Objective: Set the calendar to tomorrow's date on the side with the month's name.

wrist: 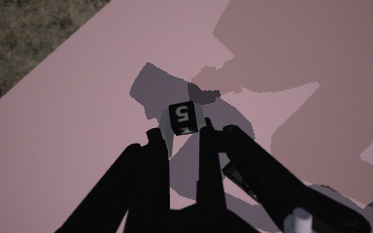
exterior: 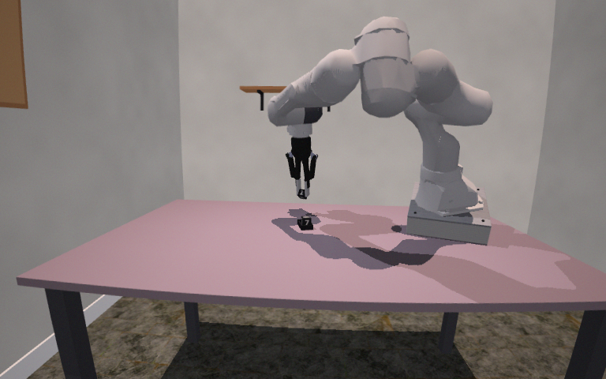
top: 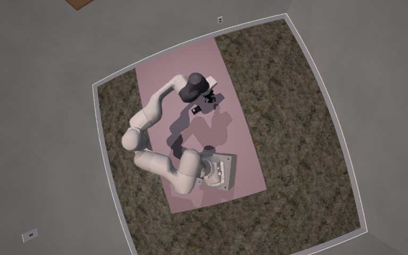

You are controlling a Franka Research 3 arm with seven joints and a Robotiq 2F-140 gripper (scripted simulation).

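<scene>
The black digit cube lies 30 mm below my hand. Round my hand: black calendar tray 30 mm behind, 150 mm to the left, 100 mm below.
</scene>
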